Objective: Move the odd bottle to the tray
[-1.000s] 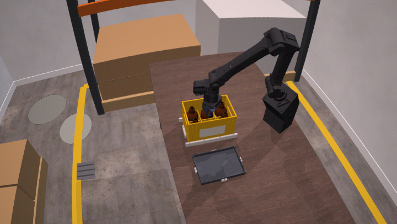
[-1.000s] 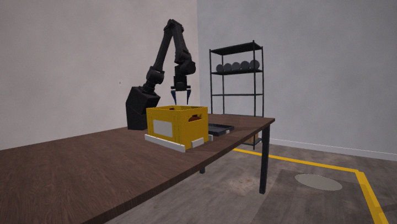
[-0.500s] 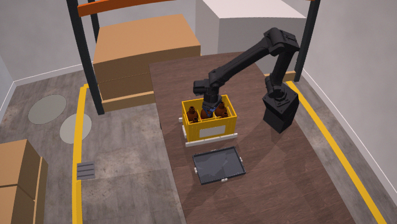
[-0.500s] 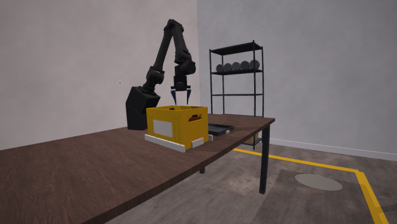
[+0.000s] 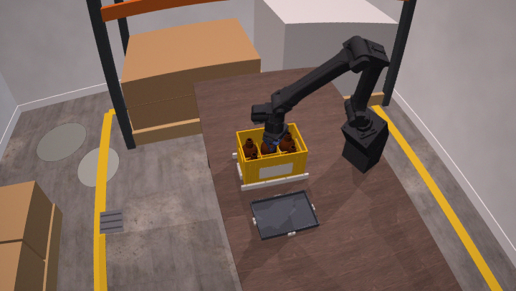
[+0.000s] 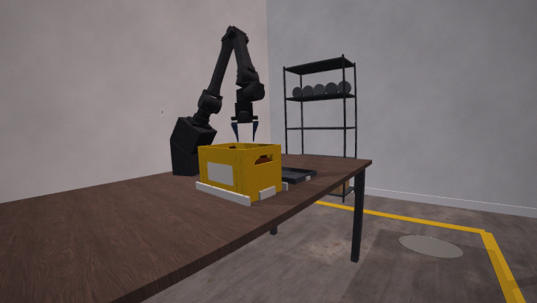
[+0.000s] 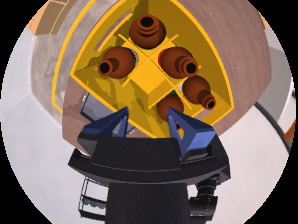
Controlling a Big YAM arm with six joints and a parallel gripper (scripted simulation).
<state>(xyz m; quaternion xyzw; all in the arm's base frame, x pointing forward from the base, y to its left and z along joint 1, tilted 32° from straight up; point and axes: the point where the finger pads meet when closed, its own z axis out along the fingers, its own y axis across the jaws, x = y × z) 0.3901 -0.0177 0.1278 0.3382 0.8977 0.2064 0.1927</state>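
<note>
Right now my hand is 110 mm above the yellow crate, 40 mm to the left of it and 10 mm short of it. The rest, counted from my hand: glass bottle 110 mm below, 90 mm ahead, 20 mm to the left; then dark tray 230 mm to the left, 180 mm below, 20 mm behind.
</note>
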